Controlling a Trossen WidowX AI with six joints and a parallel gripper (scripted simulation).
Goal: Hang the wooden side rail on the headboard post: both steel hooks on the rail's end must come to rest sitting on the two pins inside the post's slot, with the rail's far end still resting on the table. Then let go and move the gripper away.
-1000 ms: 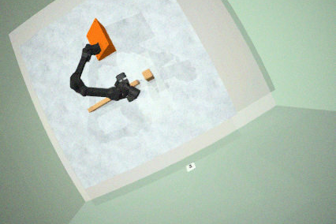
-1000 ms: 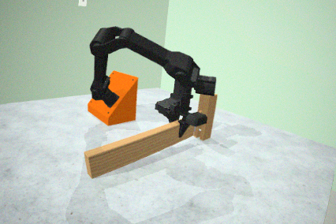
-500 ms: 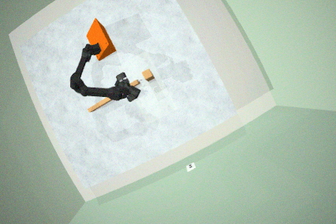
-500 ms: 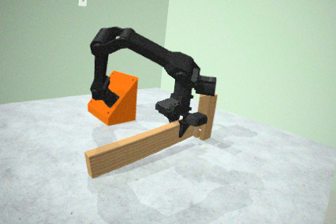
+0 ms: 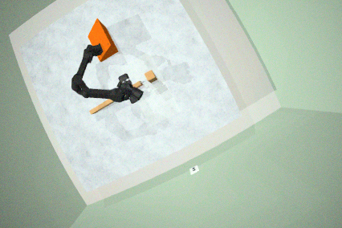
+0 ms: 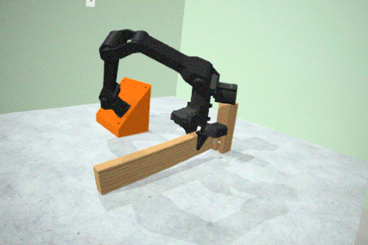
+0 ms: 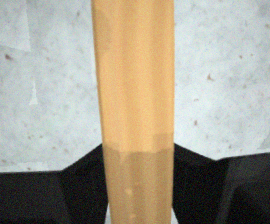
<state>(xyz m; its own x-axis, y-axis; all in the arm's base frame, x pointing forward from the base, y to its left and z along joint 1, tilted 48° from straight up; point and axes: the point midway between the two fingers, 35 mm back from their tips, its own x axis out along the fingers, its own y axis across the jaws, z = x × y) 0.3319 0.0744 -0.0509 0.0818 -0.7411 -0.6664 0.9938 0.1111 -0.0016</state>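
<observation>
Right now the headboard post is 15 cm to the left of my gripper tip, 4 cm above it and 1 cm behind it.
</observation>
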